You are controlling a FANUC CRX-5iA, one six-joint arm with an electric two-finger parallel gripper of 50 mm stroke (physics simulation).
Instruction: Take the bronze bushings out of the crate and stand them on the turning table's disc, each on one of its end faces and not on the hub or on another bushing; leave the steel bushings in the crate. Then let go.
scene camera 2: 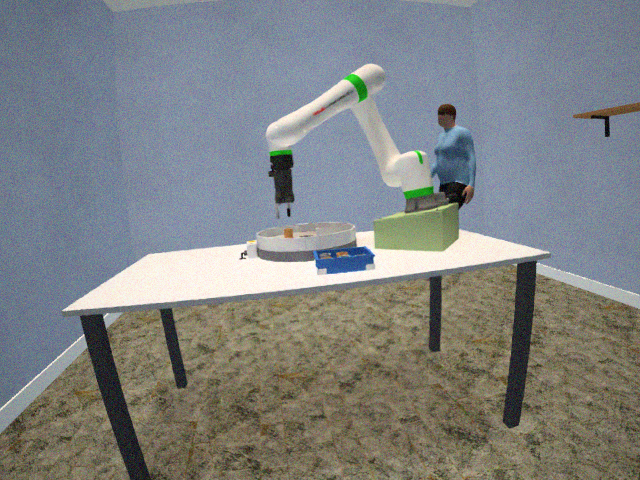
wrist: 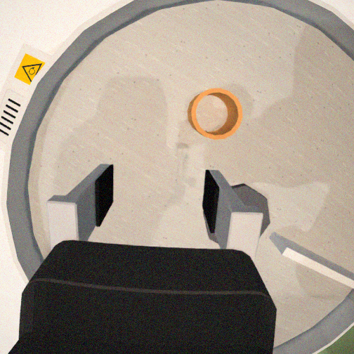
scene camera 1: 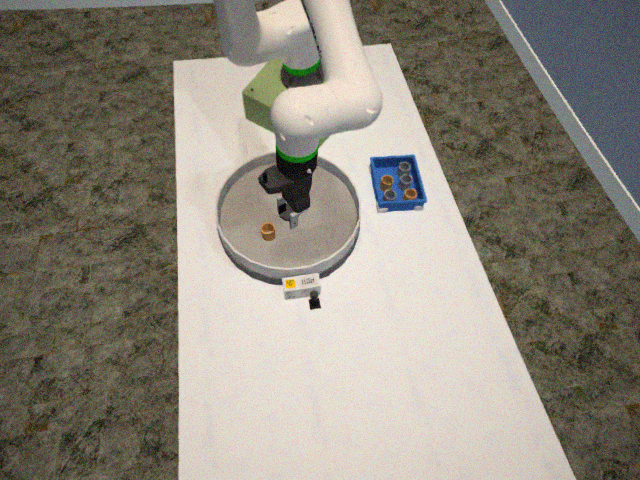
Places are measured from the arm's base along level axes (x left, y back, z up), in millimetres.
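Pixels of known places: gripper, fingertip midpoint: [scene camera 2: 283,217] [scene camera 1: 287,219]; arm's base, origin of the base link: [scene camera 2: 422,210] [scene camera 1: 302,75].
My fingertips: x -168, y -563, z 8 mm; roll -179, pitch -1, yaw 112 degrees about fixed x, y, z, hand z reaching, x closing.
For each thing: its top centre in the pictures, then the offset to it from my fingertips. "pt": a spot on its surface instead.
- turning table's disc, middle of its top: [scene camera 1: 289,210] [scene camera 2: 306,236] dx +19, dy +87, dz -88 mm
- blue crate, middle of its top: [scene camera 1: 397,178] [scene camera 2: 342,252] dx +380, dy +143, dz -99 mm
- labelled box, surface spot: [scene camera 1: 301,286] pt dx +3, dy -159, dz -92 mm
One bronze bushing [scene camera 1: 267,232] [scene camera 2: 288,233] [wrist: 233,114] stands upright on the turning table's disc [scene camera 1: 320,240] [wrist: 125,130], apart from the dark hub [wrist: 256,202]. The blue crate [scene camera 1: 401,205] [scene camera 2: 345,265] holds two bronze bushings, one at the left [scene camera 1: 386,186] and one at the front right [scene camera 1: 409,197]. It also holds three steel bushings, at the back [scene camera 1: 404,172], the middle right [scene camera 1: 405,185] and the front left [scene camera 1: 389,198]. My gripper [scene camera 1: 287,214] [scene camera 2: 283,213] [wrist: 158,185] is open and empty above the disc, beside the standing bushing and higher than it.
A raised wall [scene camera 1: 333,259] [scene camera 2: 330,240] [wrist: 21,165] rings the disc. A light bar [wrist: 320,267] crosses its edge in the wrist view. A labelled box [scene camera 1: 301,286] adjoins the ring. The green robot base [scene camera 1: 258,105] [scene camera 2: 413,231] stands behind; a person [scene camera 2: 454,155] stands beyond the table.
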